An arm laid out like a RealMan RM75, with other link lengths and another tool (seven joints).
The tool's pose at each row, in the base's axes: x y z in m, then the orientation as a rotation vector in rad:
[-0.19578 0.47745 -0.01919 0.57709 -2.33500 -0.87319]
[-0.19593 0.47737 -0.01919 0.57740 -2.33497 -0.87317]
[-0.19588 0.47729 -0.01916 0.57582 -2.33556 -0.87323]
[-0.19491 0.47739 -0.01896 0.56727 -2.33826 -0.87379]
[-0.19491 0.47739 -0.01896 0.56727 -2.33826 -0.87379]
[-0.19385 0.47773 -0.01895 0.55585 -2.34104 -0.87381]
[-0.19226 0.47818 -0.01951 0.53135 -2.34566 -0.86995]
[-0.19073 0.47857 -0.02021 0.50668 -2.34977 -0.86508]
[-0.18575 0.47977 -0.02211 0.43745 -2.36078 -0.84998]
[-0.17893 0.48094 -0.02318 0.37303 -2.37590 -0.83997]
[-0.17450 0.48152 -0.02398 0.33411 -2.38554 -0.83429]
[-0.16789 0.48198 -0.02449 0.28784 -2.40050 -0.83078]
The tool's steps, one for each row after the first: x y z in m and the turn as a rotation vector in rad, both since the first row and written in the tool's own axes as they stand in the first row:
[0.00016 -0.00003 0.00006 0.00008 0.00006 -0.00021]
[0.00018 -0.00007 -0.00003 -0.00012 -0.00061 0.00085]
[-0.00053 -0.00005 -0.00073 -0.00153 -0.00391 0.00656]
[-0.00053 -0.00005 -0.00073 -0.00153 -0.00391 0.00656]
[-0.00150 -0.00001 -0.00127 -0.00331 -0.00733 0.01446]
[-0.00314 -0.00038 -0.00174 -0.00533 -0.01206 0.03270]
[-0.00475 -0.00089 -0.00211 -0.00696 -0.01615 0.05137]
[-0.00980 -0.00233 -0.00360 -0.01066 -0.02758 0.10405]
[-0.01591 -0.00356 -0.00680 -0.01420 -0.04541 0.15090]
[-0.01981 -0.00455 -0.00889 -0.01620 -0.05737 0.17879]
[-0.02516 -0.00584 -0.01263 -0.01890 -0.07650 0.21019]

